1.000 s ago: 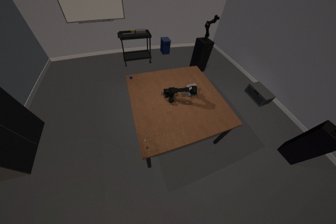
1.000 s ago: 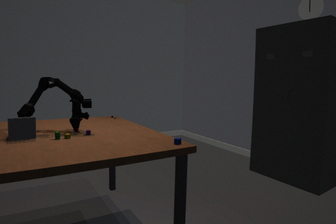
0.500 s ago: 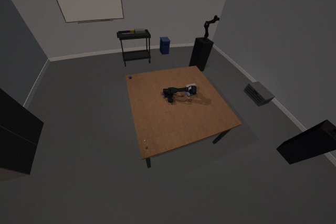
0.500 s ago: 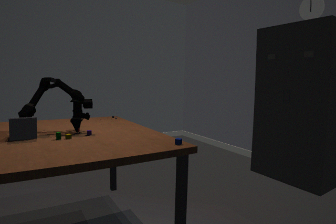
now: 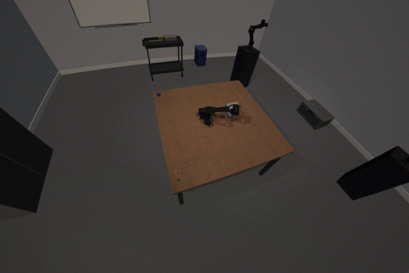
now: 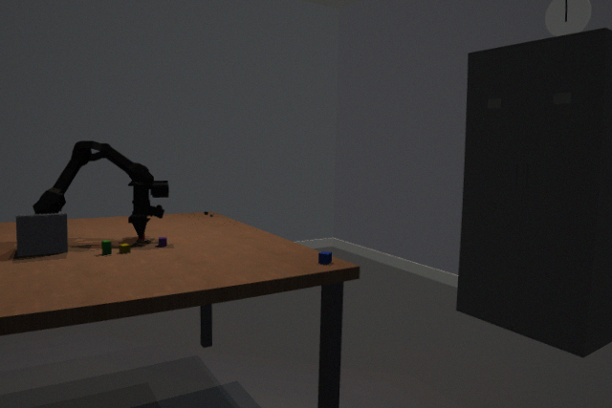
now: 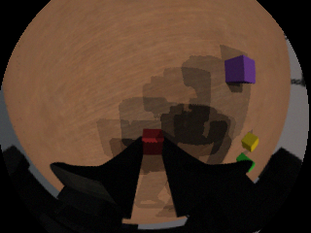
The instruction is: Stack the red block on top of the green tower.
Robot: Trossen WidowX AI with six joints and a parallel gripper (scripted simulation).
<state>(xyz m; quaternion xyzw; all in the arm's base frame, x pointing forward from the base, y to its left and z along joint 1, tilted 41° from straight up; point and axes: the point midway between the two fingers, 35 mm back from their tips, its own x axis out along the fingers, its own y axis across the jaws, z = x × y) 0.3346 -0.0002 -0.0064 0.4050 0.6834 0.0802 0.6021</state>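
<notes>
Right now the yellow block is 170 mm to the right of my gripper tip, 110 mm behind it and 10 mm above it. Also, from my gripper tip: red block: right at my gripper tip; then blue block: 640 mm to the right, 380 mm ahead, 10 mm above; then purple block: 140 mm to the right, 30 mm ahead, 10 mm above.
</notes>
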